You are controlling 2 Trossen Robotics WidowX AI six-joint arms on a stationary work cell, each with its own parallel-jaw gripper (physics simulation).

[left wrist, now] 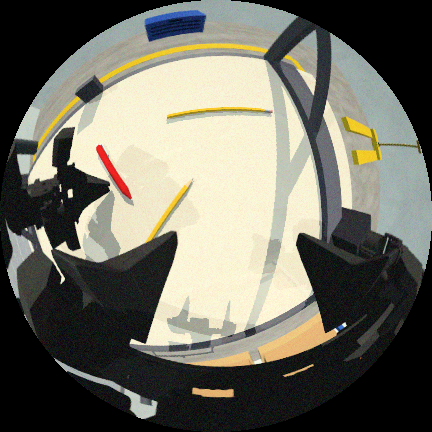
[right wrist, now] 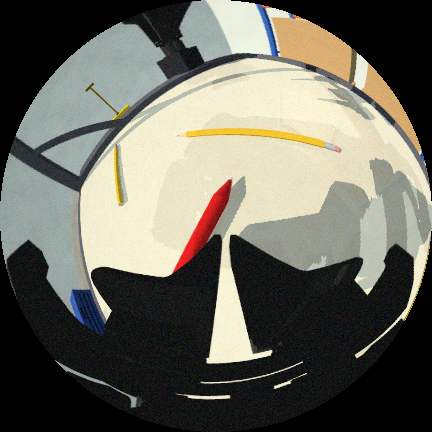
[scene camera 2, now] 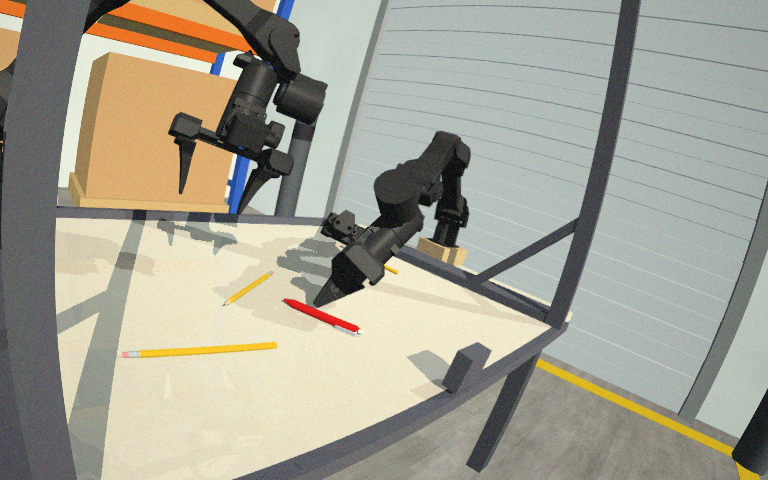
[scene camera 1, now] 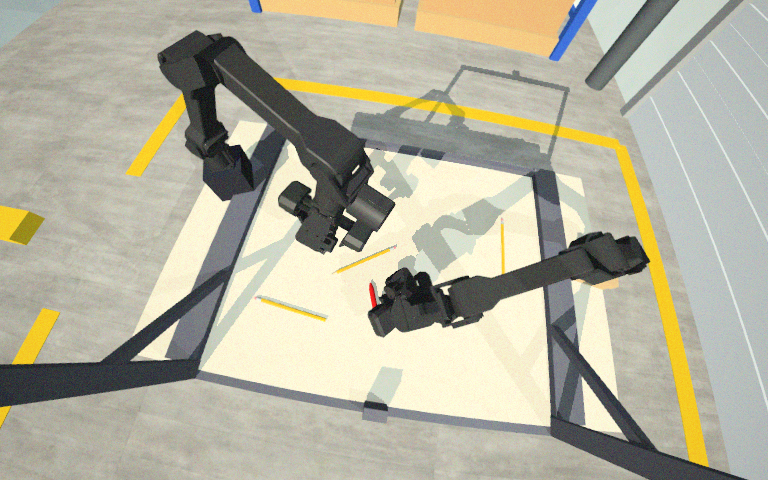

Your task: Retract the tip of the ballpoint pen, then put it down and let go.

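Pixels of known places: left gripper, between the fingertips: [left wrist: 240,238] [right wrist: 161,40] [scene camera 2: 209,204]; right gripper, between the fingertips: [left wrist: 108,186] [right wrist: 224,240] [scene camera 2: 315,305] [scene camera 1: 380,297]; left arm's base, origin of its link: [left wrist: 364,241] [scene camera 1: 221,161]; right arm's base, origin of its link: [scene camera 2: 443,243].
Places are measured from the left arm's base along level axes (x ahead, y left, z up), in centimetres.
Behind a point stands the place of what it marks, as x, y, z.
Observation:
The red ballpoint pen [scene camera 1: 372,294] @[31.0, -42.6, -9.4] [scene camera 2: 321,314] @[30.3, -46.1, -9.6] [left wrist: 115,172] @[30.4, -44.4, -9.7] [right wrist: 207,215] @[31.1, -42.8, -9.4] lies flat on the pale table top. A small light point shows at its tapered end in the right wrist view, and a white clip end shows in scene camera 2. My right gripper [scene camera 2: 317,305] @[32.8, -43.9, -9.7] [left wrist: 108,186] @[32.8, -43.9, -9.7] [right wrist: 224,240] @[32.8, -43.9, -9.7] is shut with a thin gap between the fingertips, low beside the pen's middle. In the right wrist view one finger covers the pen's rear part, and the pen does not pass between the tips. My left gripper [scene camera 2: 210,202] @[22.7, -29.1, 2.4] [left wrist: 240,238] @[22.7, -29.1, 2.4] is open and empty, high above the table.
A yellow pencil [scene camera 1: 365,260] @[31.5, -33.2, -10.0] [scene camera 2: 247,288] @[29.7, -33.5, -10.0] [left wrist: 170,209] @[27.7, -33.5, -10.0] [right wrist: 255,133] @[31.6, -33.4, -10.2] lies near the pen's tapered end. A second pencil [scene camera 1: 291,309] @[10.8, -41.1, -10.0] [scene camera 2: 203,349] @[10.1, -40.9, -10.0] [left wrist: 220,109] @[11.0, -40.9, -10.1] [right wrist: 118,175] @[13.4, -42.2, -10.4] and a third pencil [scene camera 1: 502,246] @[70.7, -39.0, -10.1] lie farther off. A dark block [scene camera 1: 374,410] @[24.9, -66.7, -4.9] [scene camera 2: 466,366] @[22.3, -67.2, -6.2] [left wrist: 90,89] @[24.7, -66.1, -7.3] stands at the table edge.

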